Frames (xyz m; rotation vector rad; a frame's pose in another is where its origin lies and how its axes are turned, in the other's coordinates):
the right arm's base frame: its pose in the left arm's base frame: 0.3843 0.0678 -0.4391 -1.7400 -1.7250 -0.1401
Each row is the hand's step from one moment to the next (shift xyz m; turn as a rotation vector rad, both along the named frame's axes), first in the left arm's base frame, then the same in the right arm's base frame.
Working: the left arm's base frame: its pose in the right arm's base frame: 0.1244 -0.5268 -0.2283 1.7400 1.7250 0.1401

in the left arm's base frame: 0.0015 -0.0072 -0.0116 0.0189 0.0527 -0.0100
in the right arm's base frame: -0.0119 0.0050 0.0046 0.0417 0.0266 0.0281
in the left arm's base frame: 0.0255 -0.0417 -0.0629 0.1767 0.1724 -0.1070
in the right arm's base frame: -0.0649 0.0430 0.0170 0.1116 0.2208 0.1058
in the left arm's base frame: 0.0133 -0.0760 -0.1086 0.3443 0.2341 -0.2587
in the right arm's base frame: -0.1191 0.0455 0.0387 0.1051 0.4388 0.1916
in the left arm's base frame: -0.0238 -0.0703 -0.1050 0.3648 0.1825 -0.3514
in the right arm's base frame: -0.1167 0.0106 0.0528 0.0158 0.4874 0.2281
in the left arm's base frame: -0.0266 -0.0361 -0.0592 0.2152 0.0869 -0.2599
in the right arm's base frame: -0.0644 -0.0058 0.0366 -0.0355 0.3053 0.1641
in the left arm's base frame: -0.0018 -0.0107 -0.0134 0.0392 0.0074 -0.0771
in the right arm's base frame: -0.0162 0.0023 0.0054 -0.0290 0.0660 0.0483
